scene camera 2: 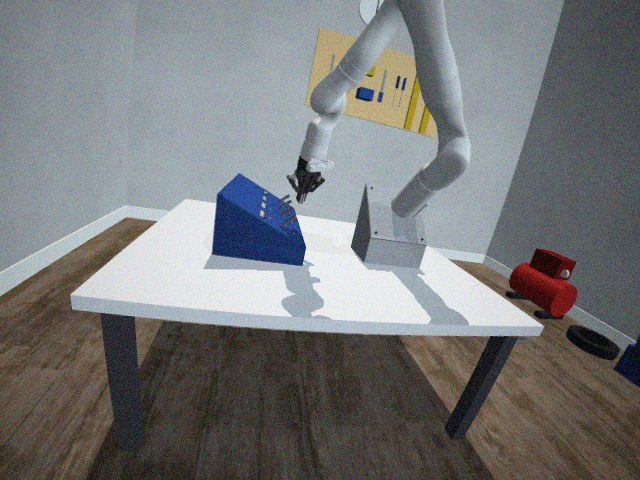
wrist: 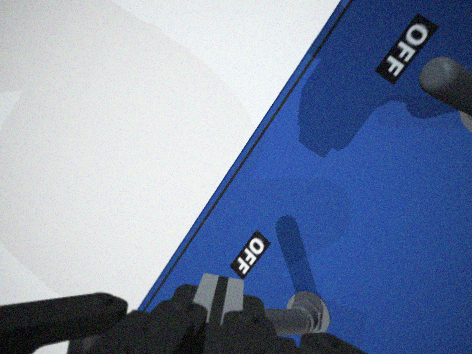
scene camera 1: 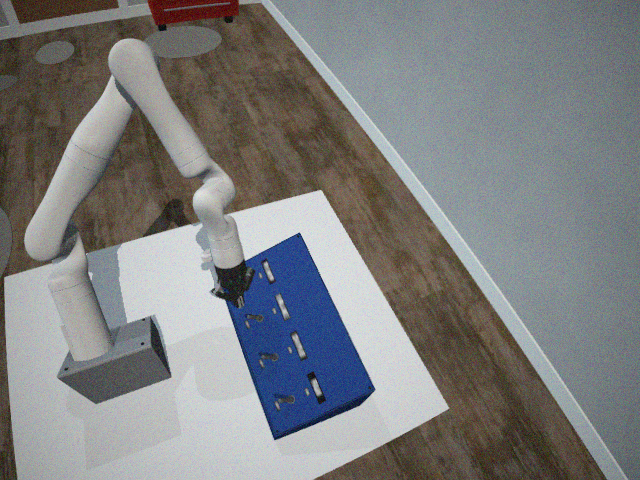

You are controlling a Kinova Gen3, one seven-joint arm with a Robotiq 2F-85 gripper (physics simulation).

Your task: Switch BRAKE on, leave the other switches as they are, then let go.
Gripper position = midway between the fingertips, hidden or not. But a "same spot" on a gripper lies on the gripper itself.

my gripper: scene camera 2; wrist; scene camera 1 239,306
same spot on blue sloped switch panel: (wrist: 343,203) = (scene camera 2: 288,224)
same spot on my gripper: (wrist: 216,309) = (scene camera 2: 303,196)
